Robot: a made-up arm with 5 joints.
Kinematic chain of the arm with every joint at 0, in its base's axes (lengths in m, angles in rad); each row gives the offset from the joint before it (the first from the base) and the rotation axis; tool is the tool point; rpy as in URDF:
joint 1: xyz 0.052 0 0.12 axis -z
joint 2: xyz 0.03 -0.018 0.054 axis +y
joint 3: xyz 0.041 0 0.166 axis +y
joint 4: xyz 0.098 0 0.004 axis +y
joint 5: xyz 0.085 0.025 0 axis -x
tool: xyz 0 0 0 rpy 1.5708 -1.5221 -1.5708
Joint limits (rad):
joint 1: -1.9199..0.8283
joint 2: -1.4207..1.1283
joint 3: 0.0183..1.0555
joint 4: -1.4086..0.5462
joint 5: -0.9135..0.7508
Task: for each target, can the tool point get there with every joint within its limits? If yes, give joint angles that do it. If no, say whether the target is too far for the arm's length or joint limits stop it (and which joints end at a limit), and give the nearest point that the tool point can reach.
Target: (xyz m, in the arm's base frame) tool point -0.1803 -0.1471 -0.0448
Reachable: no: joint limits stop it (at a limit: joint 1, joint 2, joint 3) | nearest point 0.0183 0.0721 0.0710 | short by 0.318 m
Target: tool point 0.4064 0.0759 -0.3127
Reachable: no: too far | nearest point 0.2993 0.0530 0.0335 | short by 0.363 m
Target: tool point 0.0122 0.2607 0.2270
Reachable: yes | joints -1.6959 0.2452 0.4532 -0.2334 0.6045
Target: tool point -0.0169 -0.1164 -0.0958
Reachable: no: joint limits stop it (at a limit: joint 1, joint 2) | nearest point 0.1335 -0.0785 0.0457 | short by 0.210 m
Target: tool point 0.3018 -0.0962 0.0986
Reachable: yes | joints 0.3936 0.9247 0.6036 -0.9728 -0.0142
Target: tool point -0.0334 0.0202 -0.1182
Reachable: no: joint limits stop it (at a limit: joint 1, joint 2) | nearest point 0.0039 0.1116 0.0416 | short by 0.188 m
